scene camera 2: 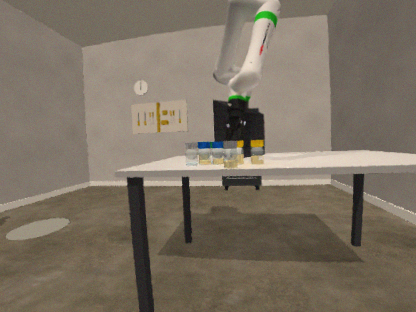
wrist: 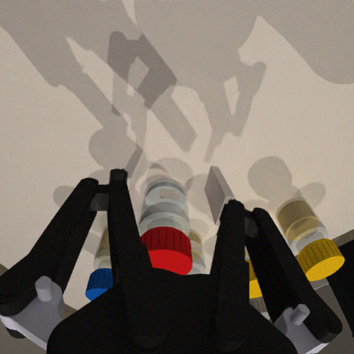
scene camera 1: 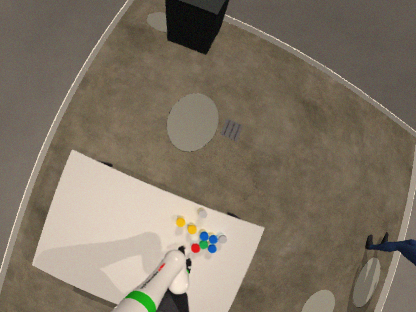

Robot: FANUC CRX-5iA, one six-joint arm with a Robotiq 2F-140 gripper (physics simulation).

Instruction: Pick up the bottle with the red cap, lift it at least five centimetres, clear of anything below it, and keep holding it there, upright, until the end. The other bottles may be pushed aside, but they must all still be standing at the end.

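Places are measured from the arm's base along level axes (x ahead, y left, z up), in millimetres.
Pixels of known places: gripper, fingertip midpoint: [scene camera 2: 233,154] [scene camera 1: 186,249].
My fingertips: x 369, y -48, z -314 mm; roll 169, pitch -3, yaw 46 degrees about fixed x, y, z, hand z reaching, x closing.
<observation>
Ahead of a thing's pixels: the offset from my fingertips to its top centre. "pt": to the spot under its first point. Level surfaces: height alone.
The red-capped bottle @[dx +45, dy -42, dz +71 mm] [scene camera 1: 195,248] [wrist: 167,252] stands upright on the white table @[dz -34 mm] [scene camera 1: 100,200] [scene camera 2: 330,159]. Its clear body shows in the wrist view; it cannot be made out in scene camera 2. My gripper [scene camera 1: 185,256] [scene camera 2: 233,136] [wrist: 174,170] is partly open, pointing down, with nothing held. In the wrist view its pads appear on either side of the bottle's body; in scene camera 1 the fingers are just to the lower left of the red cap. A green-capped bottle @[dx +82, dy -84, dz +71 mm] [scene camera 1: 203,244] stands close beside the red one. Whether the fingers touch the bottle cannot be told.
Three blue-capped bottles, one of them nearest the table's right end @[pt dx +77, dy -144, dz +71 mm] [scene camera 1: 212,248], stand beyond the green one. Two yellow-capped bottles @[dx +179, dy +101, dz +71 mm] [scene camera 1: 180,222] [scene camera 2: 257,144] [wrist: 321,259] and two grey-capped ones @[dx +273, dy -14, dz +71 mm] [scene camera 1: 202,213] @[dx +151, dy -191, dz +71 mm] [scene camera 2: 191,146] stand upright nearby. A black cabinet [scene camera 1: 195,27] stands on the floor.
</observation>
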